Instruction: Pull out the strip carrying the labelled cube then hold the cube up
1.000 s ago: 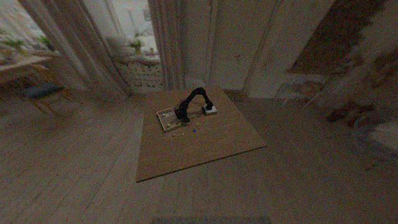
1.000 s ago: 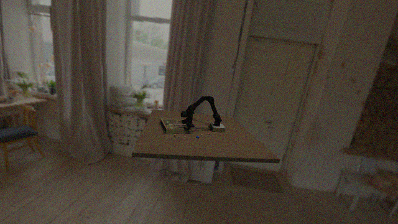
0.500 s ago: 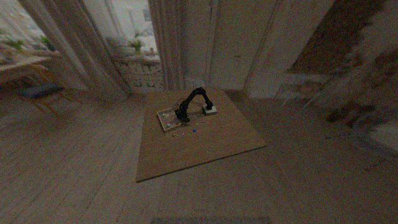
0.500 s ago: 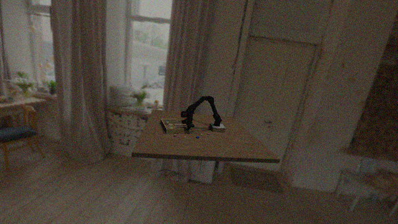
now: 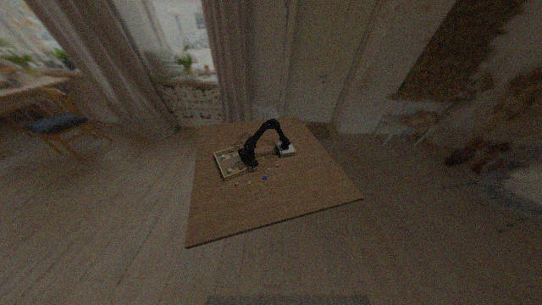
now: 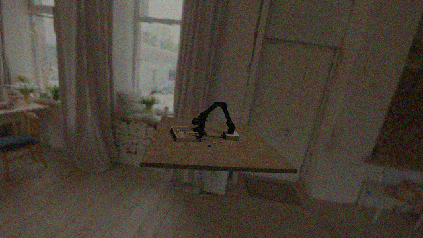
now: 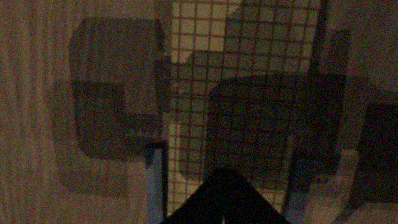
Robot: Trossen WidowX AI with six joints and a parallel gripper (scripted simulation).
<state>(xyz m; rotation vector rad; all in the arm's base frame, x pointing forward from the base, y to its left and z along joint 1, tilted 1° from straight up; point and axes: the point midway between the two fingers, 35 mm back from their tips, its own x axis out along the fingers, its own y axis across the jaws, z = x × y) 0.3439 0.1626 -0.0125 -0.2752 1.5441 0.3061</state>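
Now: the pale gridded strip 90 mm ahead of my gripper tip and 30 mm to the left of it.
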